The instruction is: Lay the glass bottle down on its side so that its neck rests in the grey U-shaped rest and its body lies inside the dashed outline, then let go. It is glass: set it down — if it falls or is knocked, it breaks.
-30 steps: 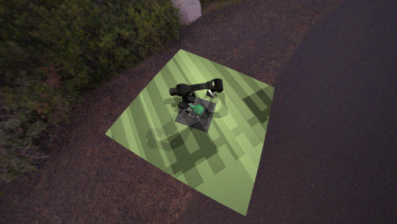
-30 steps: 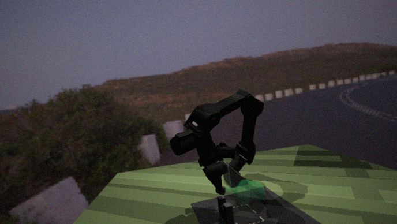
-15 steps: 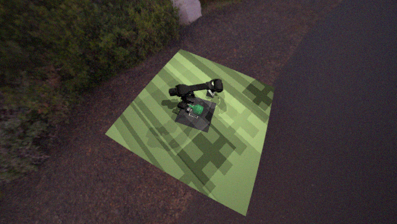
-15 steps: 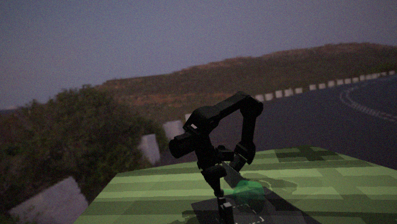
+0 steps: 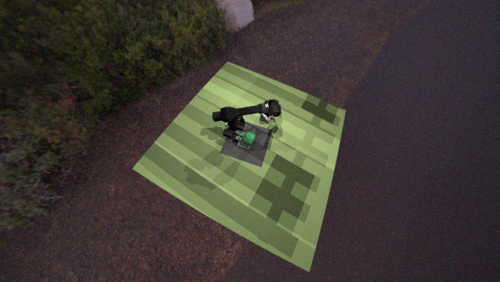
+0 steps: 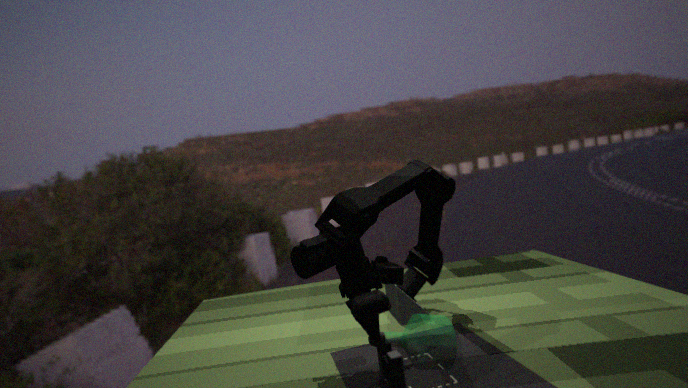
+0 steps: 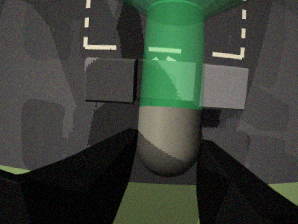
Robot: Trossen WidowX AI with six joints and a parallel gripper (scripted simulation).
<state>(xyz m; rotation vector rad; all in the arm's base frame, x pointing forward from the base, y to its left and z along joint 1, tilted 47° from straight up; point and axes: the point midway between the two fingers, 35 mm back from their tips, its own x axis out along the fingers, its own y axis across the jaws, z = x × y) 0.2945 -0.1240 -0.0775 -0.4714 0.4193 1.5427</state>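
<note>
My gripper tip is now 10 mm past the green glass bottle, 50 mm to the right of it and 10 mm above it. Also, from my gripper tip: dark grey mat: 10 mm behind, 100 mm to the left, 80 mm below.
</note>
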